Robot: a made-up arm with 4 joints. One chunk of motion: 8 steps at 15 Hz.
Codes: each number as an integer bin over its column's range. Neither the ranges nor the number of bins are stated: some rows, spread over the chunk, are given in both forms.
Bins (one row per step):
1: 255 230 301 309
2: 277 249 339 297
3: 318 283 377 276
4: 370 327 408 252
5: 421 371 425 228
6: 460 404 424 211
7: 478 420 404 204
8: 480 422 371 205
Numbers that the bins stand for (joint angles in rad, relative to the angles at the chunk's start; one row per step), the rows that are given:
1: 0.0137 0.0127 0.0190 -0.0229
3: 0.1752 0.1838 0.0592 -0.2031
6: 0.5393 0.5745 0.0840 -0.5580
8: 0.5905 0.6326 0.0560 -0.5907
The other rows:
2: 0.0701 0.0740 0.0391 -0.0884
4: 0.3085 0.3259 0.0756 -0.3341
5: 0.4393 0.4679 0.0846 -0.4651
7: 0.5854 0.6262 0.0735 -0.5962

